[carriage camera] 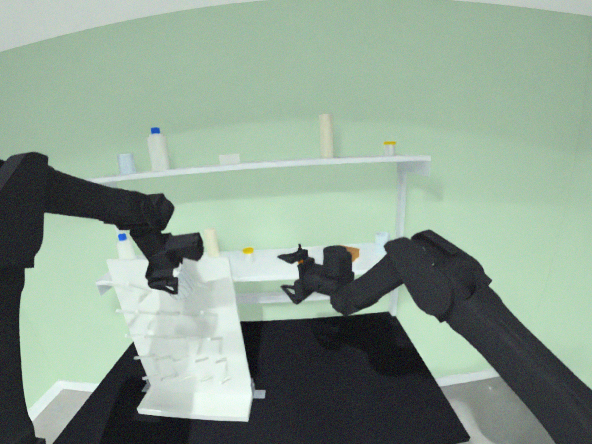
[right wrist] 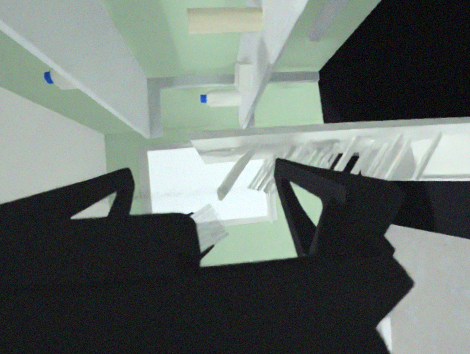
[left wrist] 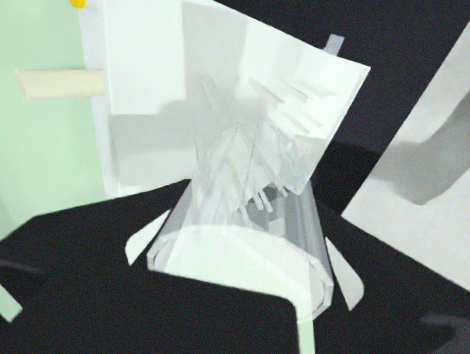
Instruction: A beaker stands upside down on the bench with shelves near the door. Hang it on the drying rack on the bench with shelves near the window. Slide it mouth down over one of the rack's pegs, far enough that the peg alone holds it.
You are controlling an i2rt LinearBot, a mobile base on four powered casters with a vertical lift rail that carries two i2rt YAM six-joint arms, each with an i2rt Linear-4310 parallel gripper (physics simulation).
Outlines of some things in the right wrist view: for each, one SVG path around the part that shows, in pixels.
The right gripper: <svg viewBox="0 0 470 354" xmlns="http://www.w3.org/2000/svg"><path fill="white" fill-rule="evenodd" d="M405 193L389 180L314 167L276 158L274 179L298 257L200 267L201 249L197 225L192 217L181 212L129 215L135 189L135 182L130 168L119 169L89 180L0 204L0 354L392 354L377 325L413 288L414 281L393 256L395 248L384 235L405 200ZM116 192L116 197L107 217L71 219L74 215ZM290 181L320 198L322 211L317 227L302 208Z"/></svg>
A clear glass beaker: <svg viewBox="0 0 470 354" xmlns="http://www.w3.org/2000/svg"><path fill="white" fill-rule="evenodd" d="M210 203L190 215L197 225L201 253L229 235L223 220Z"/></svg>
